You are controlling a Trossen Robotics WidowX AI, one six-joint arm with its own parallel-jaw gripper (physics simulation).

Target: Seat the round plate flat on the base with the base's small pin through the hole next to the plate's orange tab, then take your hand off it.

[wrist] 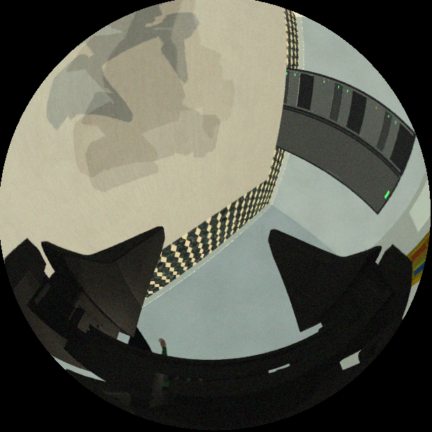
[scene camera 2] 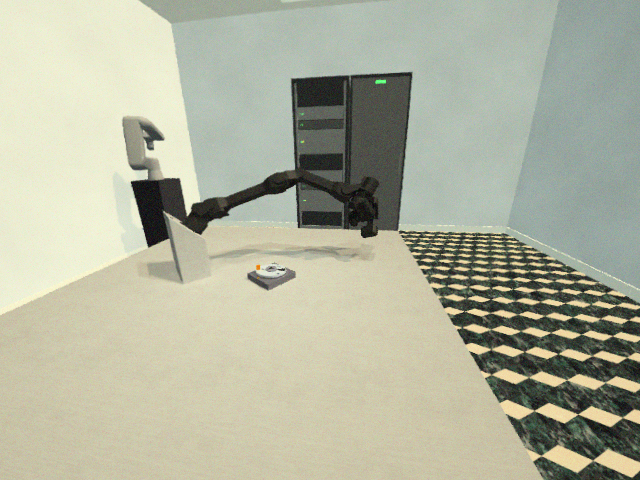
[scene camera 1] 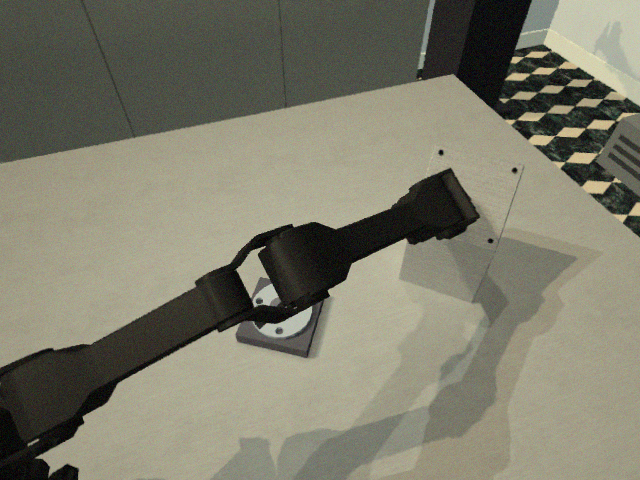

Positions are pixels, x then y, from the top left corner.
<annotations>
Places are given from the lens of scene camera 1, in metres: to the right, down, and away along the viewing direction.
round white plate [scene camera 1: 292, 326]: -0.05, 0.14, 0.74
dark square base [scene camera 1: 299, 345]: -0.03, 0.17, 0.73
</annotations>
